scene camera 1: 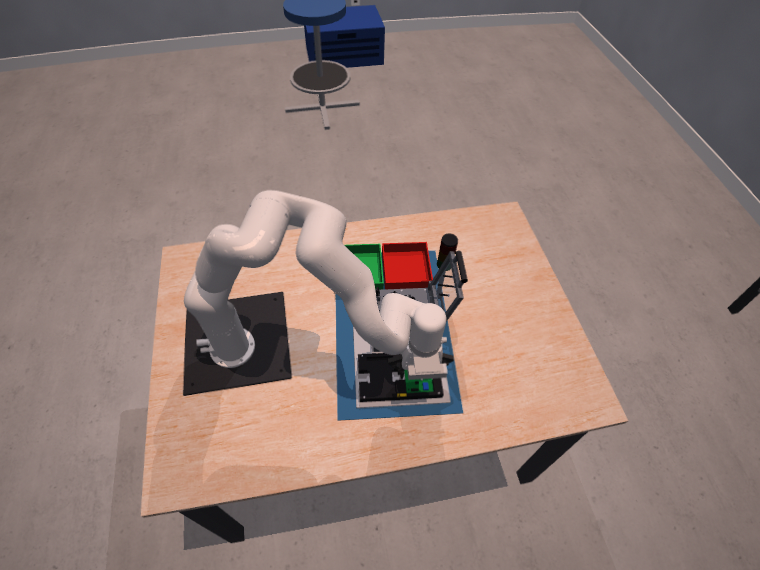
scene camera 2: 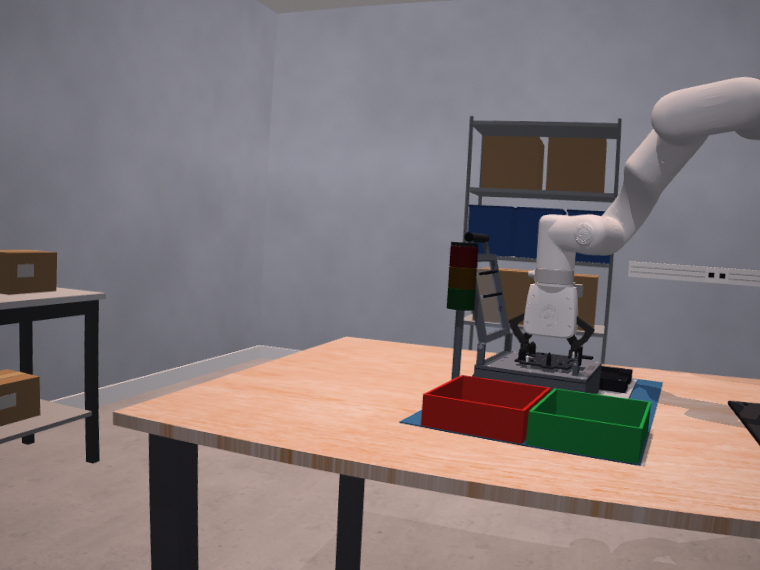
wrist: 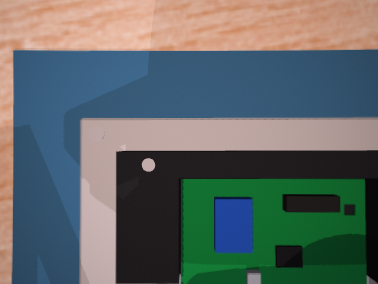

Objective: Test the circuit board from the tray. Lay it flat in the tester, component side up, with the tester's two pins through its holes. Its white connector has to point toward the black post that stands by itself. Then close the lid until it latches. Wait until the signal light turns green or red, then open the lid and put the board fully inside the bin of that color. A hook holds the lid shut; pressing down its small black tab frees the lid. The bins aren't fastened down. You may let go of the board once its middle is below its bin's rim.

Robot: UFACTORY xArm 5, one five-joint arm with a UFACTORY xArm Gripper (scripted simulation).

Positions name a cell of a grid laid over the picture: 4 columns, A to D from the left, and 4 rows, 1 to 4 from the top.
Labels:
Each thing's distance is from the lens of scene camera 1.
green bin (scene camera 1: B2): 1.55 m
red bin (scene camera 1: C2): 1.53 m
lid (scene camera 1: C2): 1.29 m
The marked spots on the lid and the red bin are 0.27 m apart.

